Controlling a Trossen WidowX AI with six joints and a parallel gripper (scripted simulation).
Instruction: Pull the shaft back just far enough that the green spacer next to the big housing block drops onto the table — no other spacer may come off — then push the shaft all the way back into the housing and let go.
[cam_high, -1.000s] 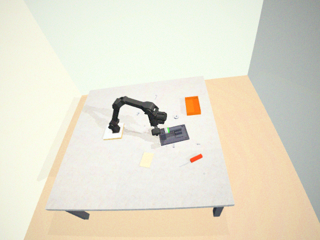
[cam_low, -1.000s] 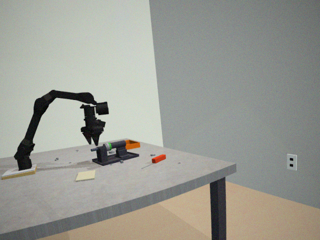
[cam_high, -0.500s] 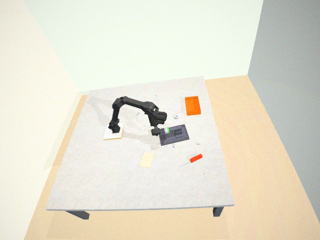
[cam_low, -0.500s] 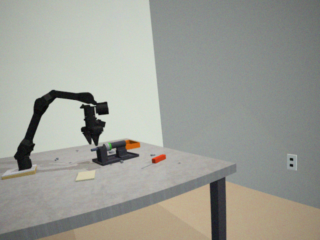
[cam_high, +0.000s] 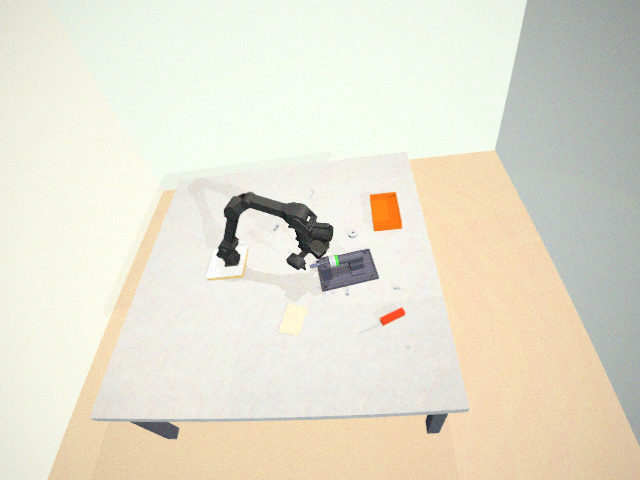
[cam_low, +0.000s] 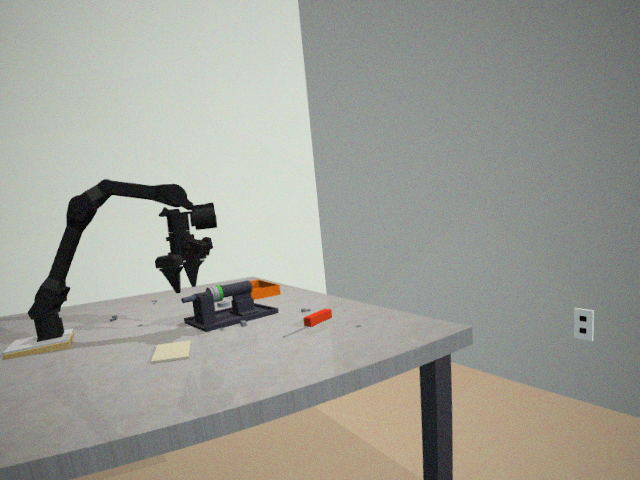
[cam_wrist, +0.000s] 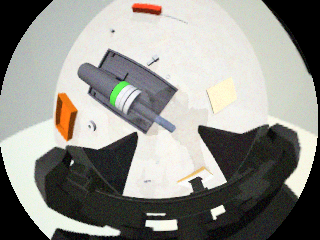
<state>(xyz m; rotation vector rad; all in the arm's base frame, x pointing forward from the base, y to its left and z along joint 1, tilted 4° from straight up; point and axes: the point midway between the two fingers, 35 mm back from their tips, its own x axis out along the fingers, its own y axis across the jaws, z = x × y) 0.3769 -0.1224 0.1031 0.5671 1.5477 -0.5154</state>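
Now: gripper tip 60 mm short of the blue-grey shaft, 30 mm above it and 10 mm to the right of it. Also, from my gripper tip: beige card: 190 mm to the right, 100 mm below, 90 mm behind; then pale grey spacer: 70 mm ahead, 30 mm below, 10 mm to the left; then green spacer: 90 mm ahead, 30 mm below, 20 mm to the left.
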